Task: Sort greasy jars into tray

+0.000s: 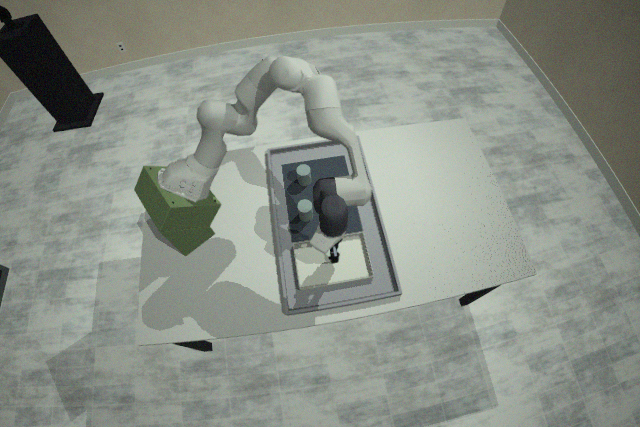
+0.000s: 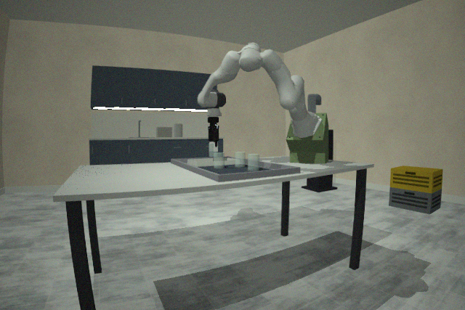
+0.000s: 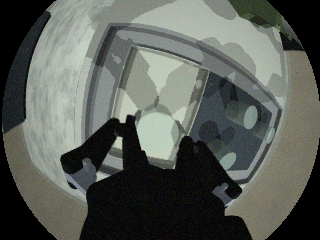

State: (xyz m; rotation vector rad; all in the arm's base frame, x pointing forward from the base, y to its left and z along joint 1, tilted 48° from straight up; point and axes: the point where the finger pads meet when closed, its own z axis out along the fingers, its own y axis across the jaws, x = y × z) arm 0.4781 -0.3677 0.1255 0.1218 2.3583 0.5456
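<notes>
The white tray lies 110 mm below my hand. Also, from my hand: dark drying mat: 310 mm to the left, 110 mm below, 20 mm behind; then grey steel surround: 210 mm to the left, 120 mm below.
</notes>
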